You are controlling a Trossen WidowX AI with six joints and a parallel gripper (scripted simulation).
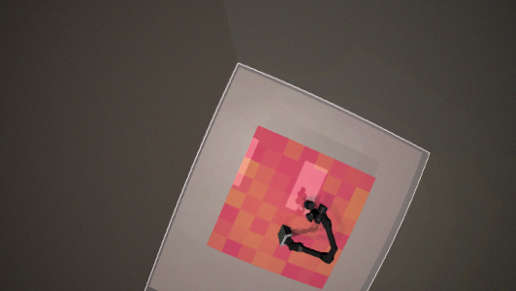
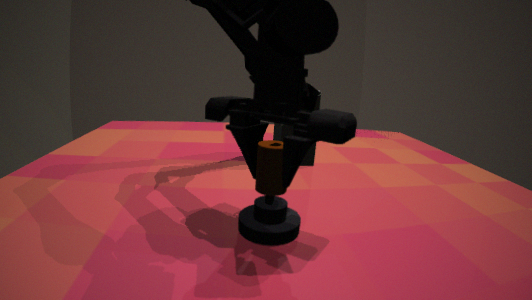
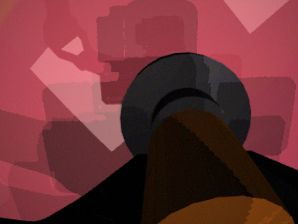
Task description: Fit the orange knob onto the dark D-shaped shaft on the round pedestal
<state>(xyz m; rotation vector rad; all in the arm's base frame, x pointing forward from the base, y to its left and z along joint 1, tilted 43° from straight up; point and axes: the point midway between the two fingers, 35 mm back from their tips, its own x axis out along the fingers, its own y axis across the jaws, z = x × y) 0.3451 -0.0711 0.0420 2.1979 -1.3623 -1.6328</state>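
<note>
Right now the orange knob is 20 mm above my gripper tip. Round my gripper tip: dark pedestal 40 mm below.
</note>
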